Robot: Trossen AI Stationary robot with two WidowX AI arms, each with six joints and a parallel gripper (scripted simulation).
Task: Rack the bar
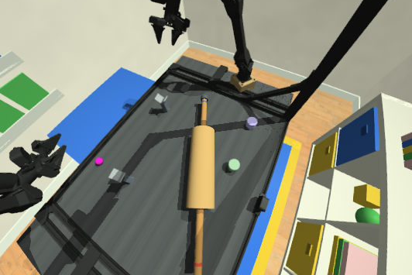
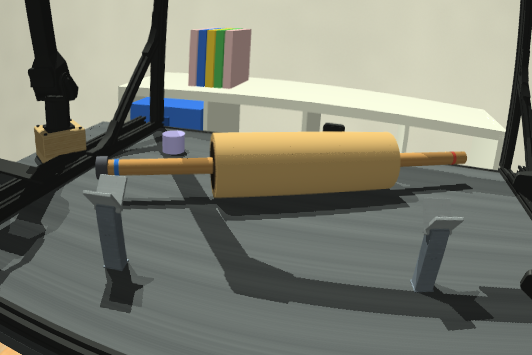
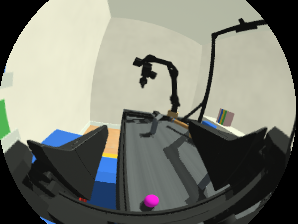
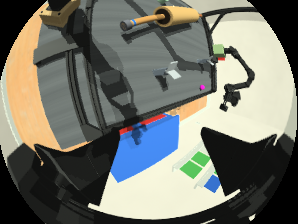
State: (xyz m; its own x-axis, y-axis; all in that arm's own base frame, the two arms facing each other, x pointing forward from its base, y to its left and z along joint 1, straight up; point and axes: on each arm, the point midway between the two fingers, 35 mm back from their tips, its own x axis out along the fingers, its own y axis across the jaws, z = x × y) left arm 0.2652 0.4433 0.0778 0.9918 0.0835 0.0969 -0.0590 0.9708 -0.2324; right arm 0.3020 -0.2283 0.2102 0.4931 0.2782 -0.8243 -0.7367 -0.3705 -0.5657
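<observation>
The tan bar is 450 mm behind my left hand, 270 mm to the right of it and 140 mm below it. The rest, counted from my left hand: green cylinder (560 mm behind, 330 mm to the right, 170 mm below); then lavender cylinder (560 mm to the right, 540 mm behind, 170 mm below); then magenta object (180 mm below, 50 mm behind, 30 mm to the right).
</observation>
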